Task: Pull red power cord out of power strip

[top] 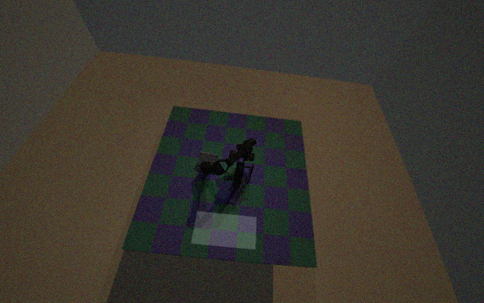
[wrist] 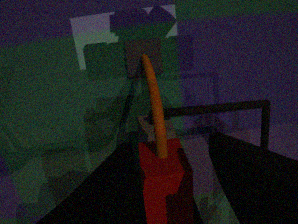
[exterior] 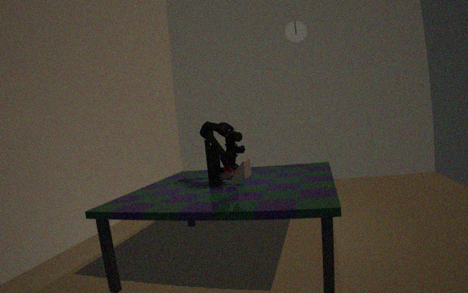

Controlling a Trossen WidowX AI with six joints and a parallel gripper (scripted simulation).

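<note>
Now: gripper tip 6 cm to the left of the red plug and 1 cm above it. From my gripper tip the other things lie so: dark upright post 1 cm behind, 15 cm to the right, 3 cm above.
</note>
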